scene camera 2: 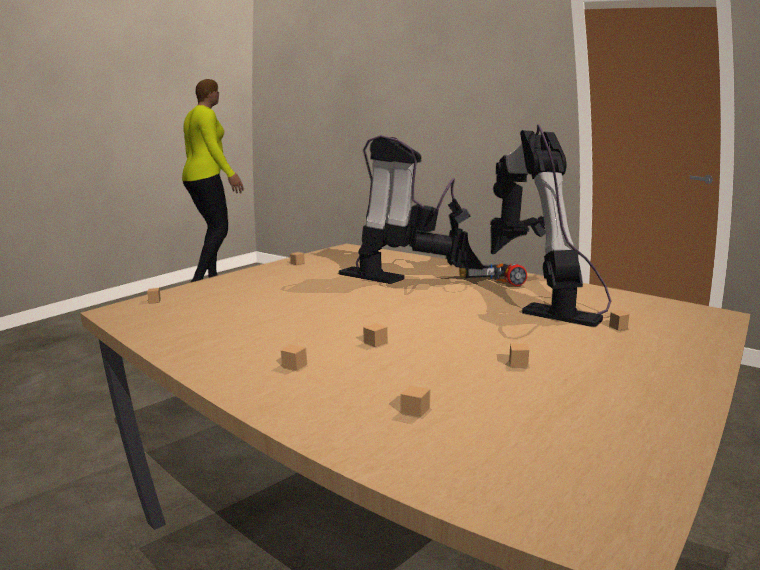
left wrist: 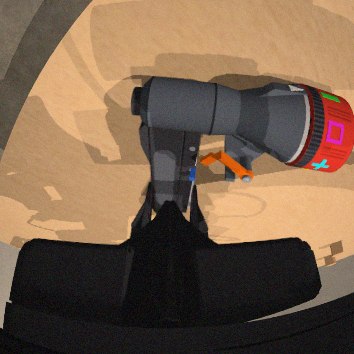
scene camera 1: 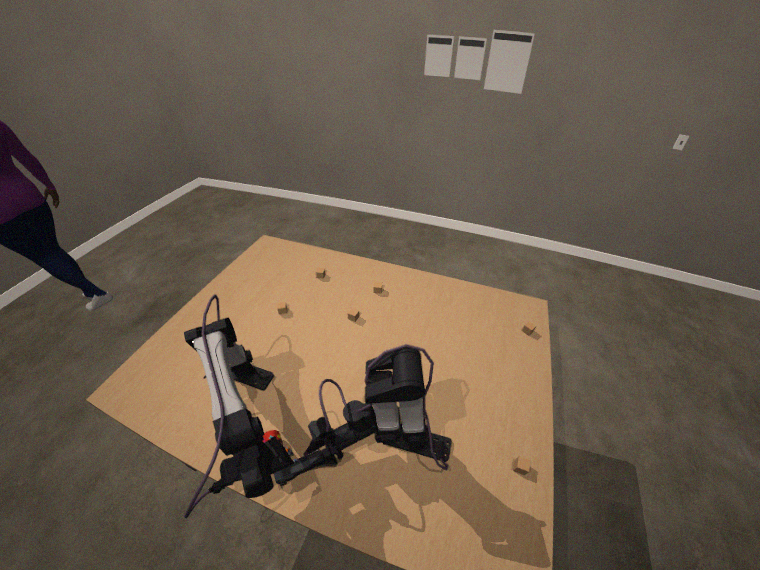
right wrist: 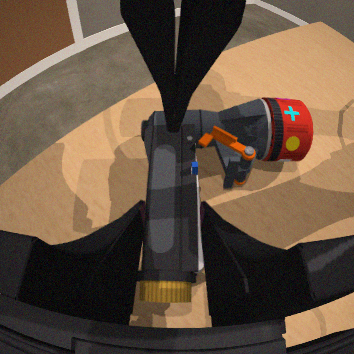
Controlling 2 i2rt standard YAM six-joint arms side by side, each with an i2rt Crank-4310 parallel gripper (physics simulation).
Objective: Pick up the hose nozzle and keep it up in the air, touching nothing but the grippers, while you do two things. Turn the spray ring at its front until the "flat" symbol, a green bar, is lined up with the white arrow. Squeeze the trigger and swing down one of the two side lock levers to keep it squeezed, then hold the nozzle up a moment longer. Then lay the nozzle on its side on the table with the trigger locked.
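Places are measured from the left arm's base along level axes (x back, y right, z up), in millimetres.
Pixels of known places: left gripper, between the fingertips: (scene camera 2: 492,254) (left wrist: 169,203) (scene camera 1: 291,463) (right wrist: 172,126); right gripper, between the fingertips: (scene camera 2: 481,266) (left wrist: 171,186) (scene camera 1: 306,461) (right wrist: 172,204); left arm's base, origin of its link: (scene camera 2: 562,316) (scene camera 1: 245,374); right arm's base, origin of its link: (scene camera 2: 370,276) (scene camera 1: 416,441).
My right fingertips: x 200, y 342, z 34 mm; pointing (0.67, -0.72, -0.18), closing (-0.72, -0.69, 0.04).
Note:
For each thing: its top centre in the pictures, then the offset to it from my right fingertips. "spot": a spot on its surface instead. Level surfaces: height alone.
- dark grey hose nozzle, a spot on its surface: (left wrist: 182,105) spot: dz +0, dx +57, dy -64 mm
- red spray ring, a spot on its surface: (left wrist: 336,131) (scene camera 1: 262,441) spot: dz +19, dx -4, dy -135 mm
- green bar, a spot on its surface: (left wrist: 330,97) spot: dz -2, dx +2, dy -143 mm
- white arrow, centre of its top: (left wrist: 297,90) dz -4, dx +19, dy -124 mm
- orange lock lever, centre of its top: (left wrist: 229,175) (right wrist: 229,141) dz +16, dx +1, dy -56 mm
- table, height of its surface: dz -34 mm
The dark grey hose nozzle (scene camera 2: 491,271) (left wrist: 182,105) (right wrist: 165,170) lies level, low over the table; a gap below is hard to judge. My right gripper (scene camera 2: 481,266) (right wrist: 172,204) is shut on its handle above the brass end. My left gripper (scene camera 2: 492,250) (left wrist: 169,203) (right wrist: 172,126) is shut and empty, its tips above the upper handle. The red spray ring (scene camera 1: 270,436) (scene camera 2: 516,275) (left wrist: 336,131) (right wrist: 295,130) shows a green bar (left wrist: 330,97) near the white arrow (left wrist: 296,88). An orange lock lever (left wrist: 232,165) (right wrist: 231,141) has its free end apart from the blue block (left wrist: 192,174) (right wrist: 194,168).
Several small wooden cubes stand on the table (scene camera 1: 429,294) (scene camera 2: 343,380), among them one cube (scene camera 1: 522,465) at the lower right in scene camera 1 and one cube (scene camera 2: 618,320) near the left arm's base in scene camera 2. The arms reach together near a table edge.

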